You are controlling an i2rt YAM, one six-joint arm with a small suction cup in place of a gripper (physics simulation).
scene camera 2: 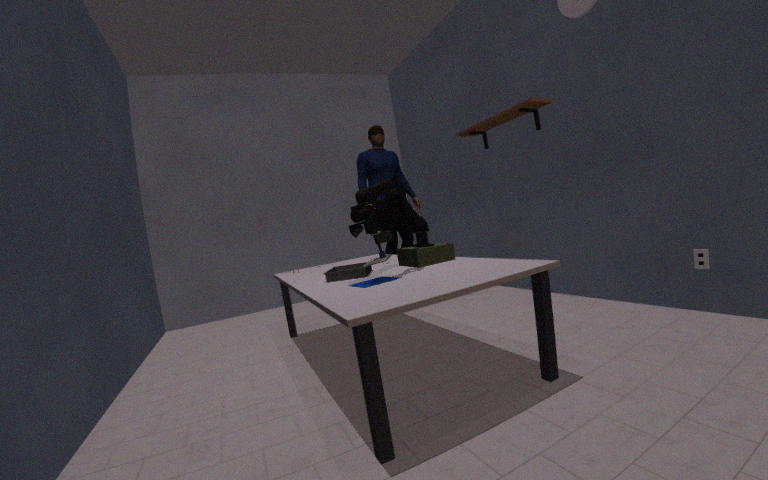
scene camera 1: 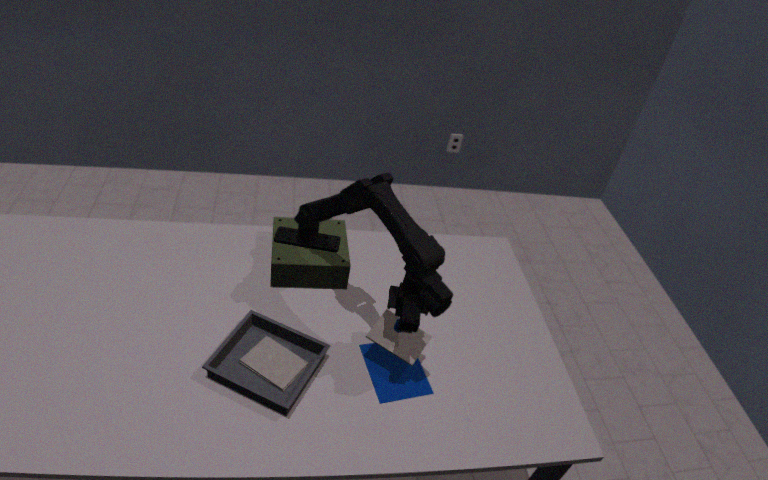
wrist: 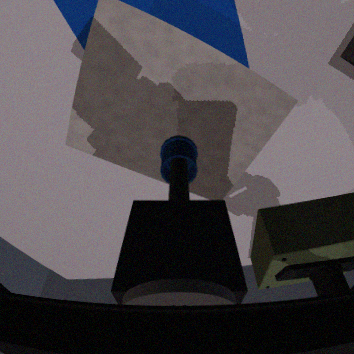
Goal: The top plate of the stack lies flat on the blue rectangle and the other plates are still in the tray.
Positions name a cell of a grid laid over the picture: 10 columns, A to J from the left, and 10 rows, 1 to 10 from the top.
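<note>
A blue rectangle (scene camera 1: F8) is visible, and the blue rectangle appears in the wrist view (wrist: G1) too. The scene also shows a tray (scene camera 1: C8) and the suction cup (wrist: E5).
</note>
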